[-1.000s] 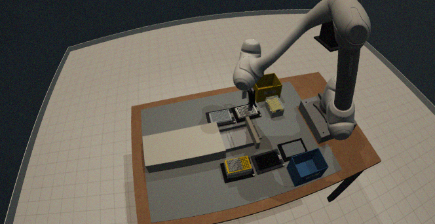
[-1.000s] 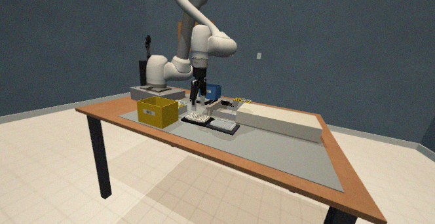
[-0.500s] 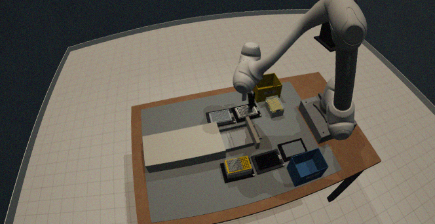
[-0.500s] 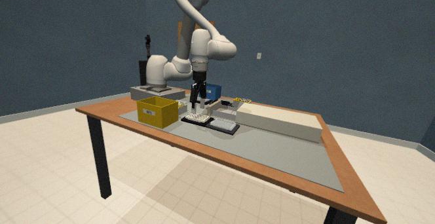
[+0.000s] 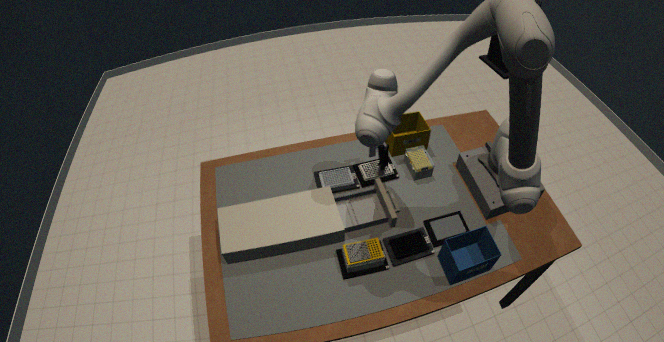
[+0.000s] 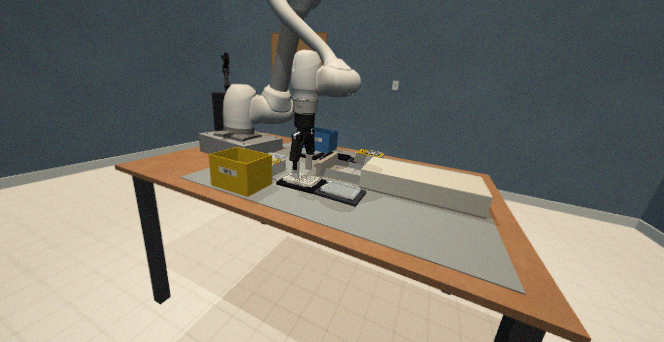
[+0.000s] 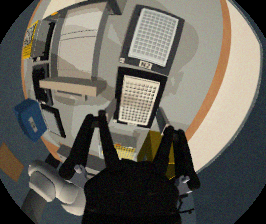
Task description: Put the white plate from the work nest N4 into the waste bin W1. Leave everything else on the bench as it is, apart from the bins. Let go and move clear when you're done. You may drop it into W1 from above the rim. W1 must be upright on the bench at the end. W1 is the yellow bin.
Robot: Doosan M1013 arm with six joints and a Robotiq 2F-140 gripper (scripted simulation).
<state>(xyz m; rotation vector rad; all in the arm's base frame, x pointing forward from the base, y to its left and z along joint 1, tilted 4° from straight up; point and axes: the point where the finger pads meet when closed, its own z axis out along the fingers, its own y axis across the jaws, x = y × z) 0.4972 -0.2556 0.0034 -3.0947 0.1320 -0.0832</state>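
Right now my hand is 5 cm above the white plate. Round my hand: yellow bin: 20 cm behind, 11 cm to the right, 3 cm below; pale grey plate: 17 cm ahead, 2 cm to the right, 5 cm below; black nest: 6 cm below.
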